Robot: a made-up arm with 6 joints.
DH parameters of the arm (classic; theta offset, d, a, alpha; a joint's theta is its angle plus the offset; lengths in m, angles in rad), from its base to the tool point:
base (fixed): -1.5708 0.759 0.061 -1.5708
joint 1: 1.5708 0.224 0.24 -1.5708
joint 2: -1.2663 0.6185 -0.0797 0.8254
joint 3: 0 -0.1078 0.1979 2.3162
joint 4: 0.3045 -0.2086 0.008 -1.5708
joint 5: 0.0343 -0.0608 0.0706 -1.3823
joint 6: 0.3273 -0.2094 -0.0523 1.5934
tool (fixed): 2.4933 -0.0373 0 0
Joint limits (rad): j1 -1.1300..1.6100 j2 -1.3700..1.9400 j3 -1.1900..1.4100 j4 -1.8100..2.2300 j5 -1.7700..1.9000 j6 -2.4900..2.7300
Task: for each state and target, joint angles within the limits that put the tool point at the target. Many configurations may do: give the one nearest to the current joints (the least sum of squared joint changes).
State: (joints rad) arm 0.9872 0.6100 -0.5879 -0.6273 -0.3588 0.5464
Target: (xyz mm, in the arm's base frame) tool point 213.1 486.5 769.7
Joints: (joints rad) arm 0.6495 0.6572 -0.8782 -0.5866 -0.1934 0.6024
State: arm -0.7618 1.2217 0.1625 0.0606 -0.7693 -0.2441
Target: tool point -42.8 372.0 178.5
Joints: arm -0.4450 1.0166 0.1893 0.2435 -0.9661 -0.2491
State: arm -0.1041 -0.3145 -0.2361 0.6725 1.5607 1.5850
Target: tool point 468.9 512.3 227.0
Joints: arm -0.6286 -0.3379 -0.1264 0.8533 1.5383 1.5781
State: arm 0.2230 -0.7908 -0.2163 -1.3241 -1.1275 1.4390
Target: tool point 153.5 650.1 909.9
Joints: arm 0.4832 -0.9828 -0.2196 -1.3056 -1.5755 1.3601
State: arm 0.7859 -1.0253 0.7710 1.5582 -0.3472 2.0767
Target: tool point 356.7 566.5 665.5
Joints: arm 0.1724 -1.0319 0.4730 1.7599 -0.1155 2.1254
